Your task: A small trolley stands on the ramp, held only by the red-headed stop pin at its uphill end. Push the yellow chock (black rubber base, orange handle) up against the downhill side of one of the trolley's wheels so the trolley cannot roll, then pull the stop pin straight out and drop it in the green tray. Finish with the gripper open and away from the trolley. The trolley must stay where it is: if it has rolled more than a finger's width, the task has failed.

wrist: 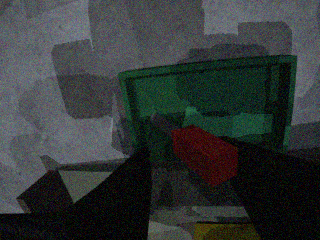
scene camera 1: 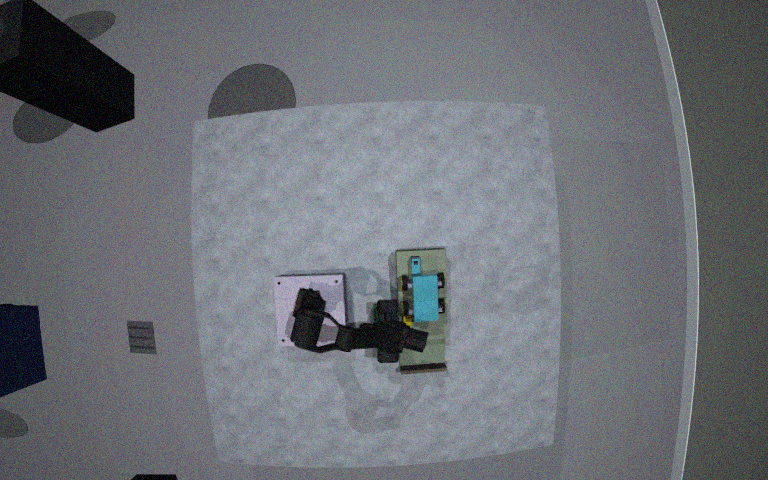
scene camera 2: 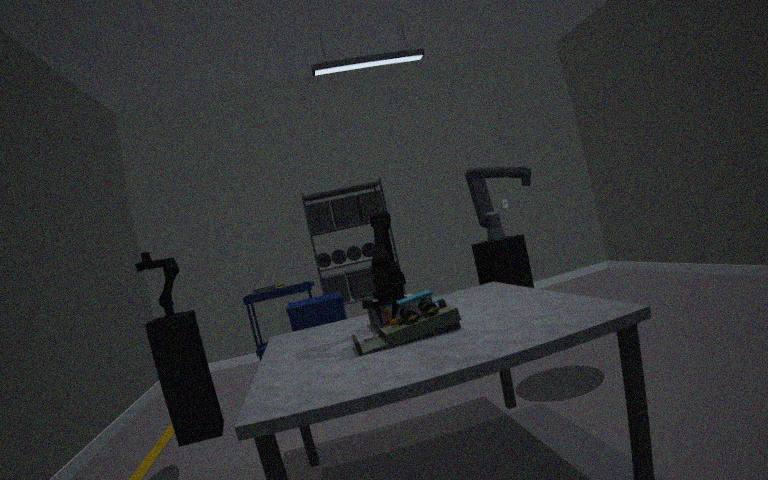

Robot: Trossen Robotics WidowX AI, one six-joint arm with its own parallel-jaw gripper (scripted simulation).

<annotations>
trolley: scene camera 1; scene camera 2; not seen in the wrist view (out of frame)
same spot on trolley: (scene camera 1: 426,307) = (scene camera 2: 406,299)
</annotations>
